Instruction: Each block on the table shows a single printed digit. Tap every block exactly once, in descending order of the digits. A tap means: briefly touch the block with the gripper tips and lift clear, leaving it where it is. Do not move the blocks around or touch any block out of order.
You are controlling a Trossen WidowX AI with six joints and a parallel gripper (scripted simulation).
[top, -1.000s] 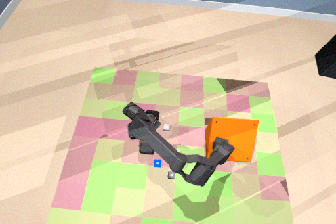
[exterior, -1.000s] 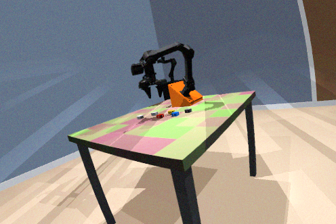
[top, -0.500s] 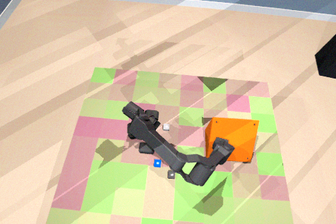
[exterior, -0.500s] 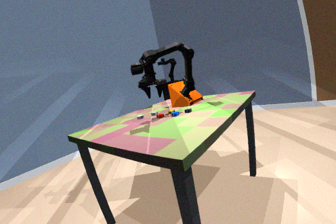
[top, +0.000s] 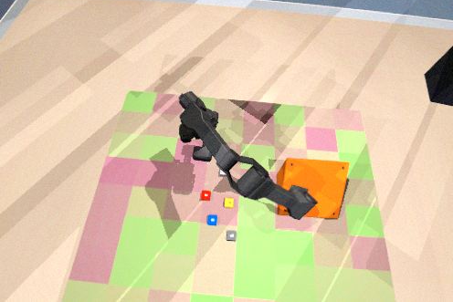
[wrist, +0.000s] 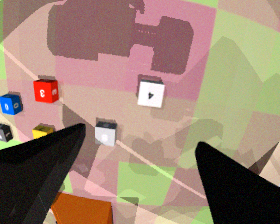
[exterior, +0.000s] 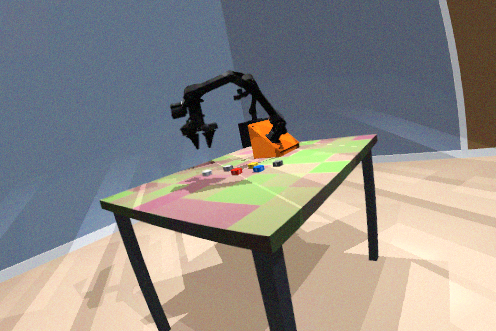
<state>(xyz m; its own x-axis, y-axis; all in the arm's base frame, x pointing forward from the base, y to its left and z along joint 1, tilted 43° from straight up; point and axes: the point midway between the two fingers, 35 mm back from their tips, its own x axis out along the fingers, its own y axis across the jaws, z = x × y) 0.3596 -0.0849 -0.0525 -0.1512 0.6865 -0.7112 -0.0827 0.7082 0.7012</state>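
My gripper tip is 80 mm past the grey block, 40 mm to the right of it and 110 mm above it. Round my gripper tip: yellow block (120 mm behind, 160 mm to the left, 110 mm below); then white block (10 mm ahead, 10 mm to the right, 110 mm below); then red block (30 mm behind, 150 mm to the left, 110 mm below).
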